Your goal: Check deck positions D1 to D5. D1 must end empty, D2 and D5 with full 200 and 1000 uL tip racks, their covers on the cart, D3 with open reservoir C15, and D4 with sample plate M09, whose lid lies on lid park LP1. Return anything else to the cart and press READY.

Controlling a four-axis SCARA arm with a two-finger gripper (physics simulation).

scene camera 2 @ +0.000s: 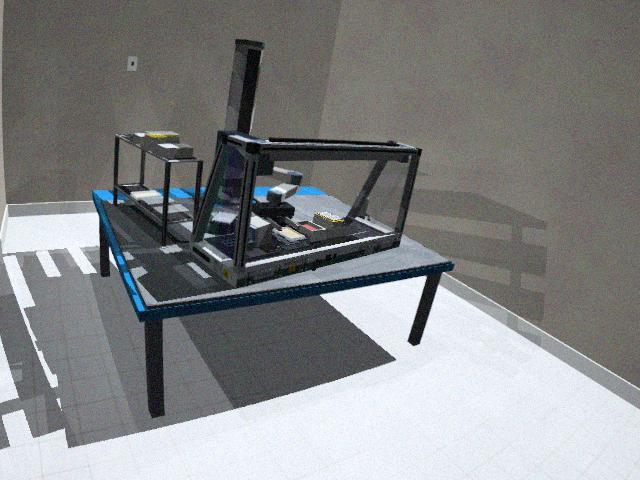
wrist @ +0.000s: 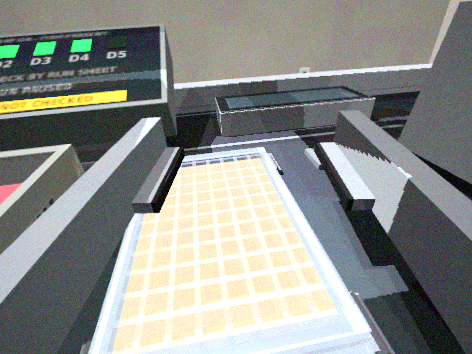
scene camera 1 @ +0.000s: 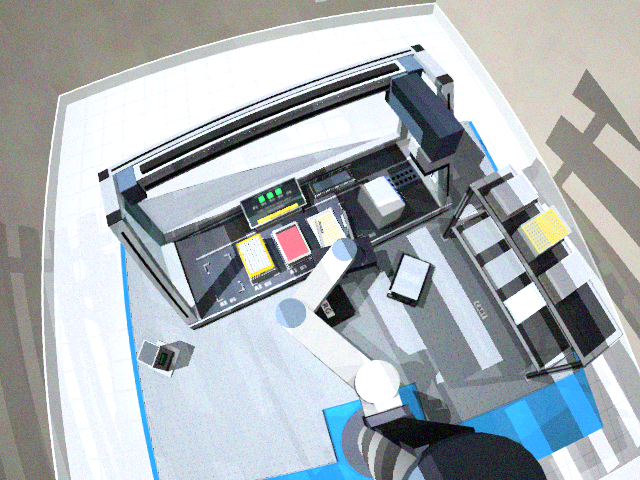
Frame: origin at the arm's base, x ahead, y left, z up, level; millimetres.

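Seen in the pictures: gripper, fingertip midpoint: (scene camera 2: 289, 228) (wrist: 248, 133) (scene camera 1: 329, 216).
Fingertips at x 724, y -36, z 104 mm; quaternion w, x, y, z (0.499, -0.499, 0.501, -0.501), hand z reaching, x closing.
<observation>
Pixels of each thing's middle, then the offset from my fingertips to it. "*": a spot on its surface instead.
- sample plate M09, body centre: (wrist: 215, 222) (scene camera 1: 327, 229) dy +17, dx -25, dz -36 mm
- Reservoir C15, body centre: (scene camera 1: 292, 244) (scene camera 2: 309, 228) dy +139, dx -48, dz -27 mm
- status panel, surface spot: (wrist: 80, 70) * dy +131, dx +89, dz +21 mm
- cart, body centre: (scene camera 1: 523, 279) (scene camera 2: 152, 184) dy -501, dx -403, dz +87 mm
- yellow rack, body centre: (scene camera 1: 545, 230) (scene camera 2: 162, 136) dy -488, dx -339, dz +317 mm
- pale top, surface spot: (scene camera 1: 410, 279) * dy -188, dx -265, dz -33 mm
- small button box, surface spot: (scene camera 1: 163, 359) * dy +621, dx -324, dz +1 mm
My gripper (wrist: 248, 133) is open and empty, low over sample plate M09 (scene camera 1: 328, 227) (scene camera 2: 290, 235) (wrist: 225, 240) on D4. The left finger overlaps the plate's left edge in the wrist view; the right stands off to its right. I cannot tell whether its lid is on. At D5, the tall rack (scene camera 1: 381, 198) (scene camera 2: 260, 230) appears tipped on its side, a plain face up and a blue edge at its right; lamp D5 is dark. Reservoir C15 (scene camera 1: 292, 242) (scene camera 2: 311, 227), open with red liquid, is on D3. The yellow-rimmed rack (scene camera 1: 254, 255) (scene camera 2: 329, 217) is on D2. D1 (scene camera 1: 219, 276) holds no item.
The status panel (scene camera 1: 273, 203) (wrist: 80, 70) stands behind the deck. The cart (scene camera 1: 524, 266) (scene camera 2: 166, 201) carries white boxes and a yellow rack (scene camera 1: 545, 230). A black stand with a pale top (scene camera 1: 410, 279) is before the deck. A small button box (scene camera 1: 163, 359) is at left.
</observation>
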